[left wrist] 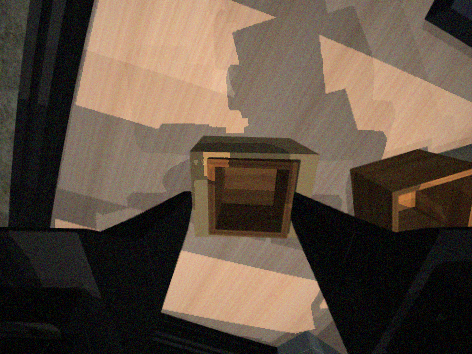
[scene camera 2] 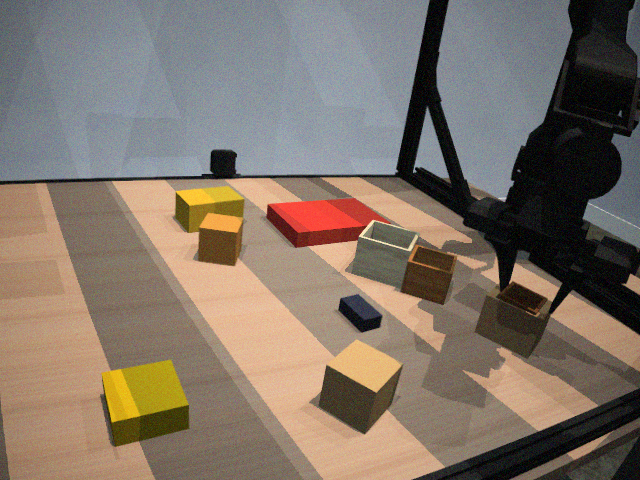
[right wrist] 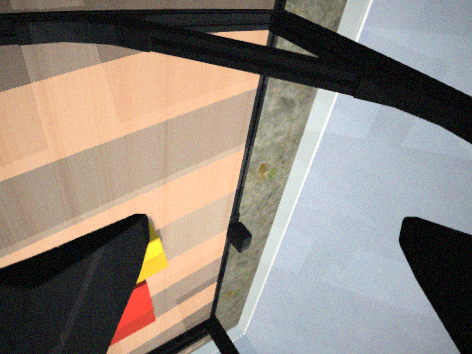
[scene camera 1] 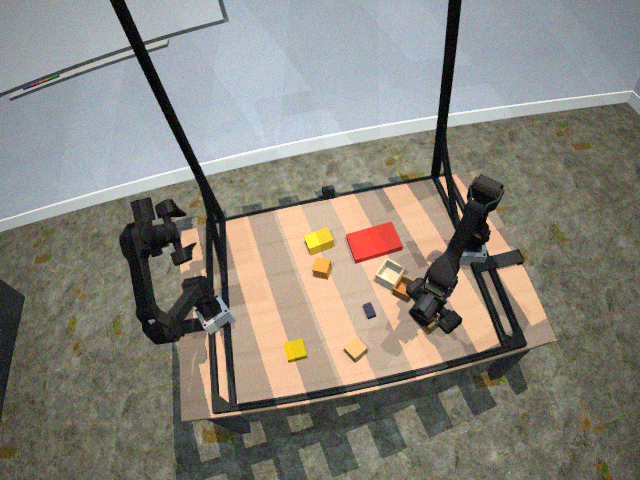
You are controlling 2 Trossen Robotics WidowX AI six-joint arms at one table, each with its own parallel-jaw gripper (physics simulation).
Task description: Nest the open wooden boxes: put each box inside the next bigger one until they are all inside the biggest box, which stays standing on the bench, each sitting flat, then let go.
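An olive open box stands on the bench at the right, with a smaller dark brown box sitting inside it. My left gripper is open just above them, one finger on each side of the olive box and touching neither. A brown open box stands against a larger pale grey-green open box; both are empty. My right gripper is open and empty, raised off the bench's left edge.
Solid blocks lie about: a red slab, a yellow block, an orange cube, a navy block, a tan cube, another yellow block. Black frame posts stand at the corners.
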